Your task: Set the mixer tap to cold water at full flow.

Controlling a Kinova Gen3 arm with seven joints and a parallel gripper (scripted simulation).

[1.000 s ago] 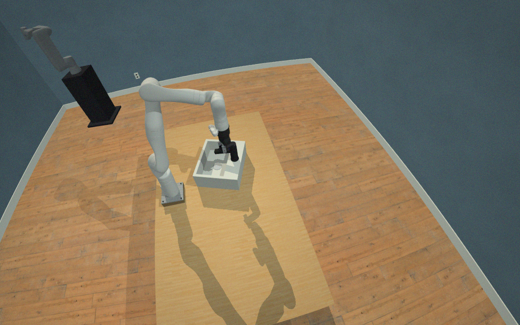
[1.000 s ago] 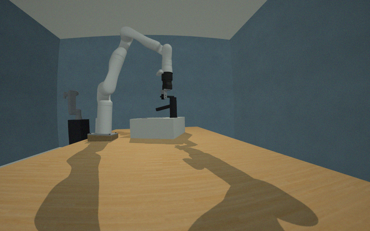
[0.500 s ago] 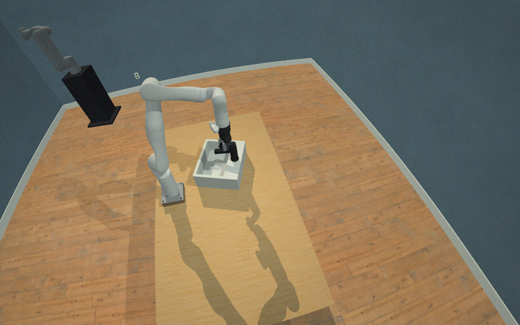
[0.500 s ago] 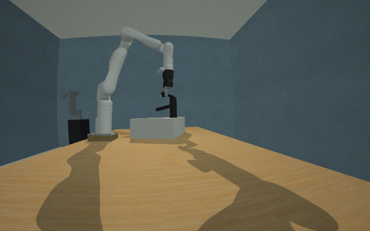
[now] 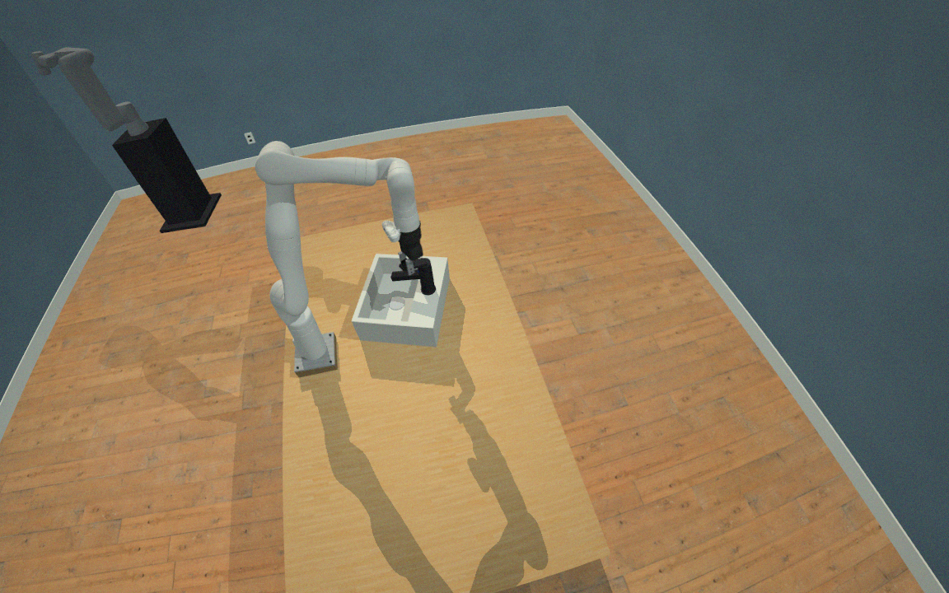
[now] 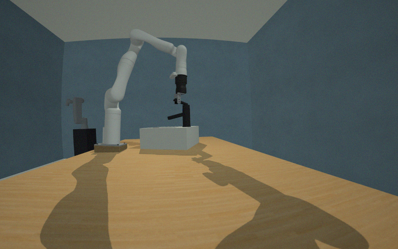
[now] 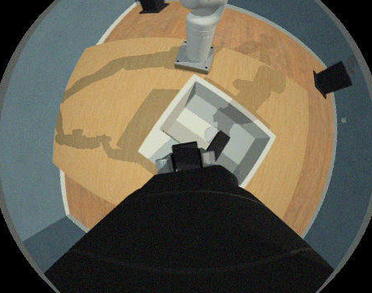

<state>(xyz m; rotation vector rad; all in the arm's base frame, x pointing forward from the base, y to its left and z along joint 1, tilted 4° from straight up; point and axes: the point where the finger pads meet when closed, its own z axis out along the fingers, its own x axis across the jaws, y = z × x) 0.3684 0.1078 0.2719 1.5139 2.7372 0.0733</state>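
The lever is 2 cm ahead of my hand, 1 cm to the left of it and 1 cm below it. The rest, counted from my hand: white basin: 6 cm behind, 6 cm to the left, 25 cm below.
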